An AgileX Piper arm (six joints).
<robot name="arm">
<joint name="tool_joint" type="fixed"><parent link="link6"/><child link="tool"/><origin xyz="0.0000 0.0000 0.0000" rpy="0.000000 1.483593 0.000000"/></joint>
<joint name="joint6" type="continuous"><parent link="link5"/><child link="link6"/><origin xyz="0.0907 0.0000 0.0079"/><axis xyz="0.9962 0 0.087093"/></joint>
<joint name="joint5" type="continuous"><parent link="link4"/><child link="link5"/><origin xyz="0.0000 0.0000 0.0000"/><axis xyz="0 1 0"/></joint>
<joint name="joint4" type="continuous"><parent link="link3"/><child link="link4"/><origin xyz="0.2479 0.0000 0.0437"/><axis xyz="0.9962 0 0.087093"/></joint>
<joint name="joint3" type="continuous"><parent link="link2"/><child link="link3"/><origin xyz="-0.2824 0.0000 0.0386"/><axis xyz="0 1 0"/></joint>
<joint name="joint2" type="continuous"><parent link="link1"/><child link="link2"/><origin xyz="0.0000 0.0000 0.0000"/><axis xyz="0 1 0"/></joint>
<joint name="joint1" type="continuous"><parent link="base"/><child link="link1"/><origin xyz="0.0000 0.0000 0.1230"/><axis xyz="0 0 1"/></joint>
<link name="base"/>
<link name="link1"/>
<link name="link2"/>
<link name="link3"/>
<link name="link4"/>
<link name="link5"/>
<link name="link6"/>
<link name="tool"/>
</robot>
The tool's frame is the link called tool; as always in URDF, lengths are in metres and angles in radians. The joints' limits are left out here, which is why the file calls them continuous.
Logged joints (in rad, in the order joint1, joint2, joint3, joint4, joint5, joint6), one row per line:
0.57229, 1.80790, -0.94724, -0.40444, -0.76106, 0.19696
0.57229, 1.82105, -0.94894, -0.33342, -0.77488, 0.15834
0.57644, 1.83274, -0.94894, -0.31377, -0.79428, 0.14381
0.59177, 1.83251, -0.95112, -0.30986, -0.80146, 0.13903
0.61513, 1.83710, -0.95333, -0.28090, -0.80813, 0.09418
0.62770, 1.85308, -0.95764, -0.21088, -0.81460, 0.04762
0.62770, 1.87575, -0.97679, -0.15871, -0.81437, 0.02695
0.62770, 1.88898, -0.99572, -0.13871, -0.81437, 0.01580
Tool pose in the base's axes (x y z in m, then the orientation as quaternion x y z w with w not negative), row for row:
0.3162, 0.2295, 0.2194, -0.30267, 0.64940, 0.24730, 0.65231
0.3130, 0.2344, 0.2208, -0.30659, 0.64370, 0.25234, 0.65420
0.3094, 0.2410, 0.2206, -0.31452, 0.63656, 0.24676, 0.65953
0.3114, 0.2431, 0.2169, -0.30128, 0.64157, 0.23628, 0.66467
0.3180, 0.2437, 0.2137, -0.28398, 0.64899, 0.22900, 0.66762
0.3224, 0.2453, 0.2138, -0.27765, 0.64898, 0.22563, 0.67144
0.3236, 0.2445, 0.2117, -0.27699, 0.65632, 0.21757, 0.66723
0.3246, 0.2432, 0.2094, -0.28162, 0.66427, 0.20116, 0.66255
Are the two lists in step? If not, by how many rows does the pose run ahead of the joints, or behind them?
The pose runs 2 rows ahead of the joints: the pose in row i belongs to the joints in row i + 2.
